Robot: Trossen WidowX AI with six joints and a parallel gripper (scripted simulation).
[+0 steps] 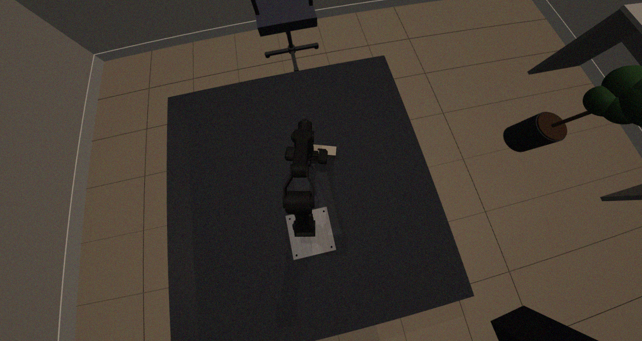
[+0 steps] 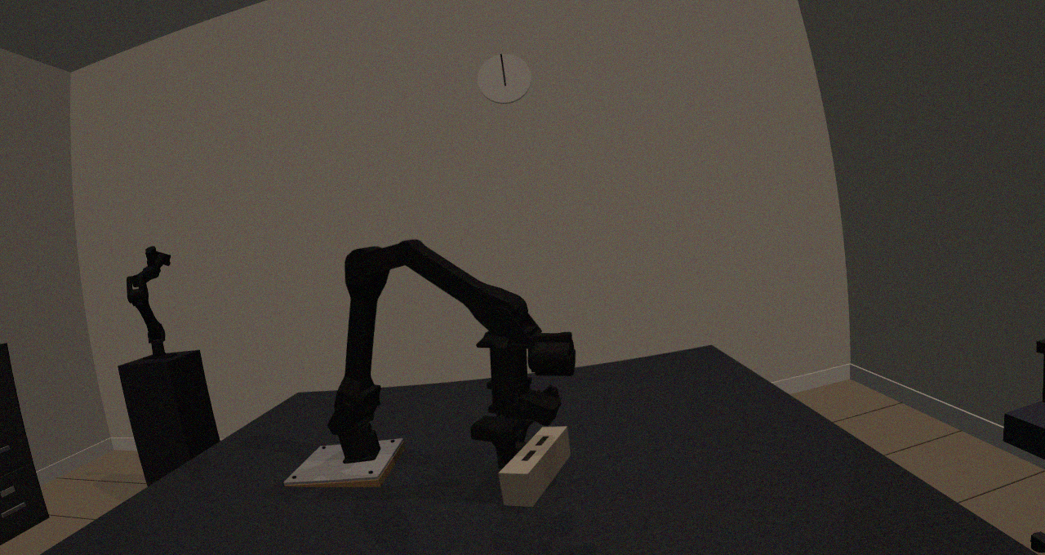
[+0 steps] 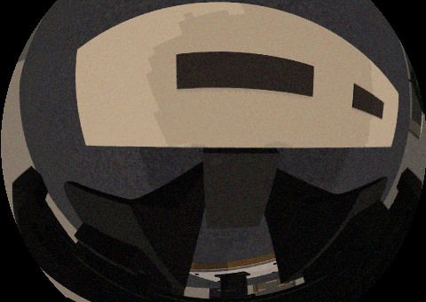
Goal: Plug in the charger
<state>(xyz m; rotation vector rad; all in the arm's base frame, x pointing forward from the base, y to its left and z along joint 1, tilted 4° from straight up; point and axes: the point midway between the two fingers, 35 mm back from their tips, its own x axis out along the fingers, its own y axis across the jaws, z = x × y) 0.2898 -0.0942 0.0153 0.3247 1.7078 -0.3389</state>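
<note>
The two-prong charger is 20 mm ahead of my gripper tip, 10 mm to the right of it and 10 mm above it.
</note>
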